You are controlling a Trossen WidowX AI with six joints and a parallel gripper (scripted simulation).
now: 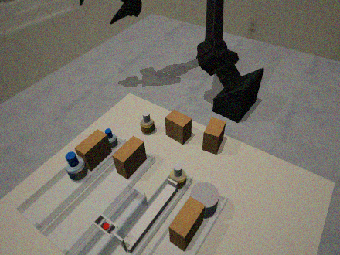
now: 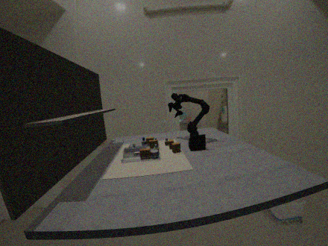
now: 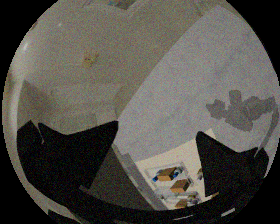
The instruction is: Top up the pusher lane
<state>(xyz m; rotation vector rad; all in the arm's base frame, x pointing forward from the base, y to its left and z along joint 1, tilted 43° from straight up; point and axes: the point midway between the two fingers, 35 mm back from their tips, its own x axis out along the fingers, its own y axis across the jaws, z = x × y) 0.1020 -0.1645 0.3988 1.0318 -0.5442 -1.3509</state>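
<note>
Right now my gripper tip is 470 mm to the right of the grey cylinder, 260 mm short of it and 220 mm above it. From my gripper tip the other things lie so: red button (420 mm ahead, 340 mm to the left, 180 mm below); then clear lane rack (390 mm ahead, 360 mm to the left, 230 mm below).
</note>
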